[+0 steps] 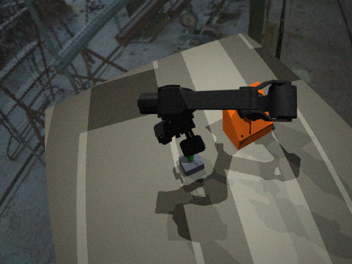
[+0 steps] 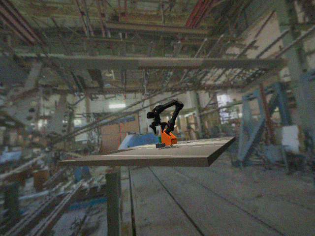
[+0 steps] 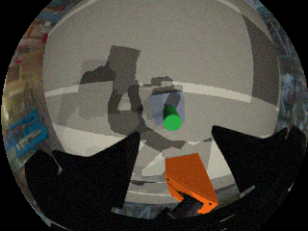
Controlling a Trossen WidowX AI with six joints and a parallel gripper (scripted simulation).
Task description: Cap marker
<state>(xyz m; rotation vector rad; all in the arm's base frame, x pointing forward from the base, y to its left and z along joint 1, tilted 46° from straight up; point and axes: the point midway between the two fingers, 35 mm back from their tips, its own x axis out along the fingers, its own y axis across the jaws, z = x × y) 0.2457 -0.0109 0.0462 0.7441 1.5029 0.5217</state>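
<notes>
Right now my gripper tip is 6 cm above the marker cap. Round my gripper tip: holder block 12 cm below.
</notes>
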